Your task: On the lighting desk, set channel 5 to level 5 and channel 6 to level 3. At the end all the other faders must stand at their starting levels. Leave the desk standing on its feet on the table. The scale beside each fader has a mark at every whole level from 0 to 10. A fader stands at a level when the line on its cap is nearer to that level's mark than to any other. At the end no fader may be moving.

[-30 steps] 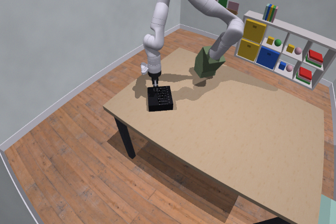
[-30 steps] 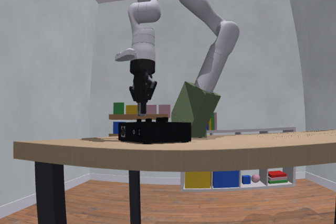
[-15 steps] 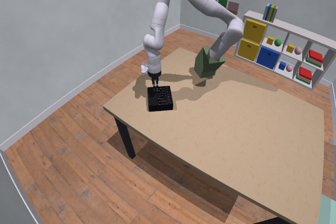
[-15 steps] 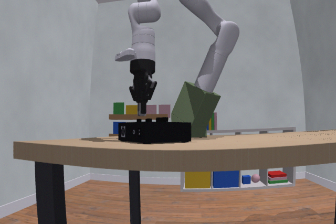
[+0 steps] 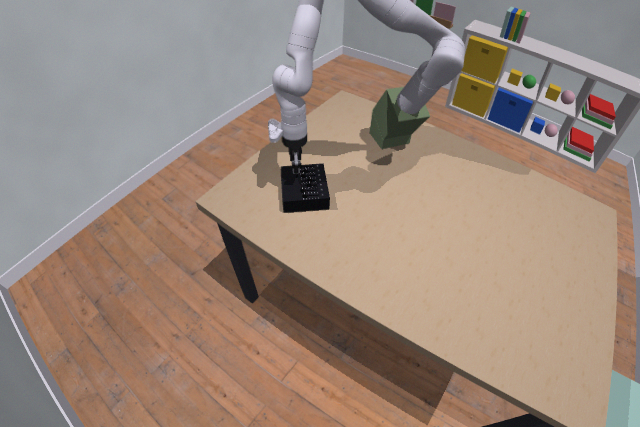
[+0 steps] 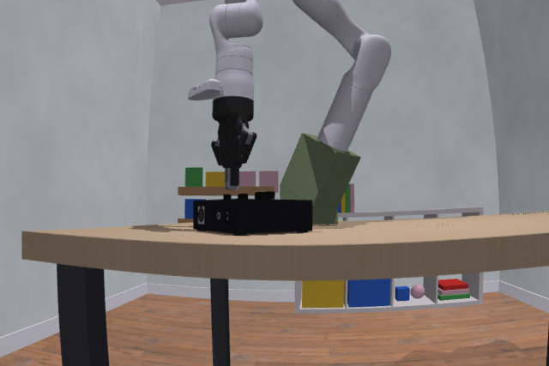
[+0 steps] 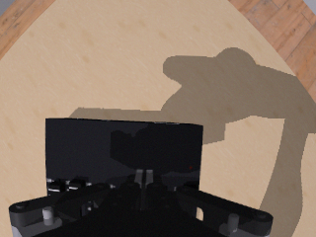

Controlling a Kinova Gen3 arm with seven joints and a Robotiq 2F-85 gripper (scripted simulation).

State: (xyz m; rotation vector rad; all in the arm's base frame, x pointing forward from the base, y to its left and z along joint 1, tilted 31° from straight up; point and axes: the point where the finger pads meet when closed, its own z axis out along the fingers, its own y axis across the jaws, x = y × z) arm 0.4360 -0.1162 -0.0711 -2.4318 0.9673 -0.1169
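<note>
Right now the channel 5 fader is 30 mm below my hand, 20 mm to the left of it and 20 mm behind it. Also, from my hand: channel 6 fader (40 mm behind, 30 mm below).
</note>
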